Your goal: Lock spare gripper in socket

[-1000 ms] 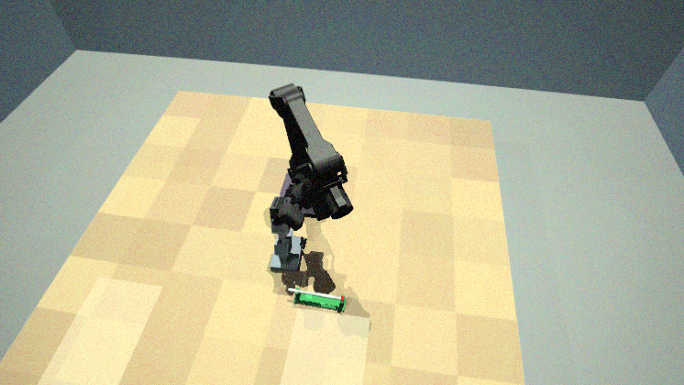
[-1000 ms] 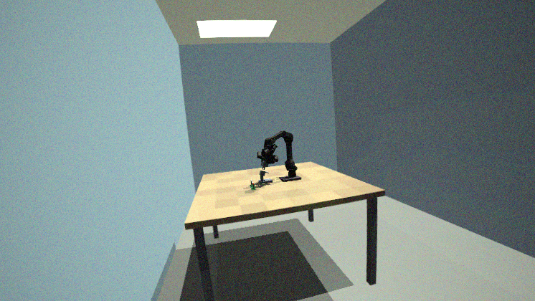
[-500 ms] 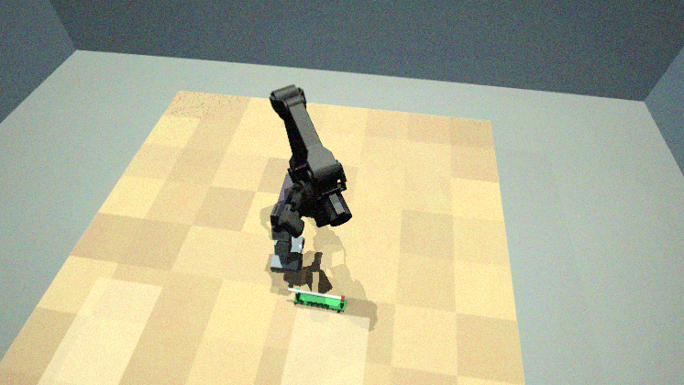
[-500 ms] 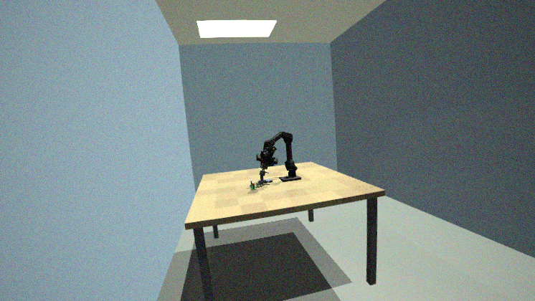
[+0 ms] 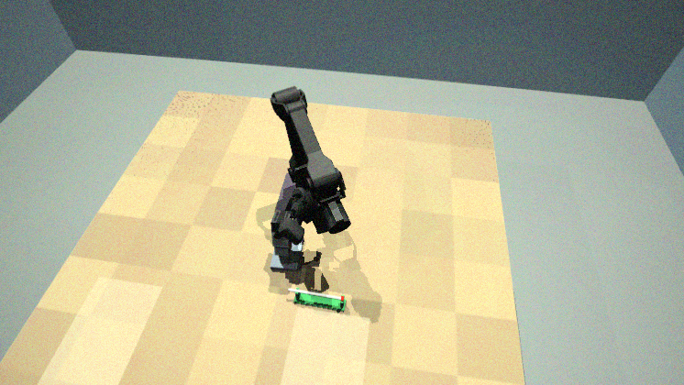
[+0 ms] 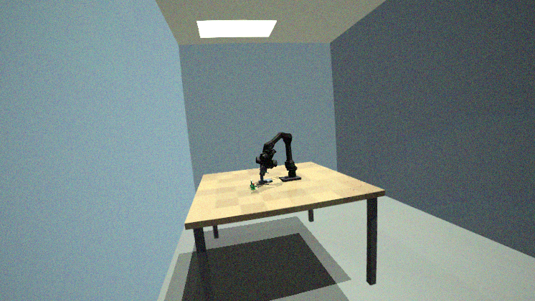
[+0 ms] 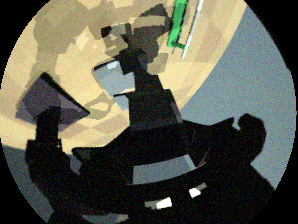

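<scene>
Now: the spare gripper 10 mm to the left of my gripper tip and 10 mm below it. Also, from my gripper tip: grey mount: 20 mm to the left, 80 mm below; green holder: 100 mm ahead, 160 mm to the left, 110 mm below.
</scene>
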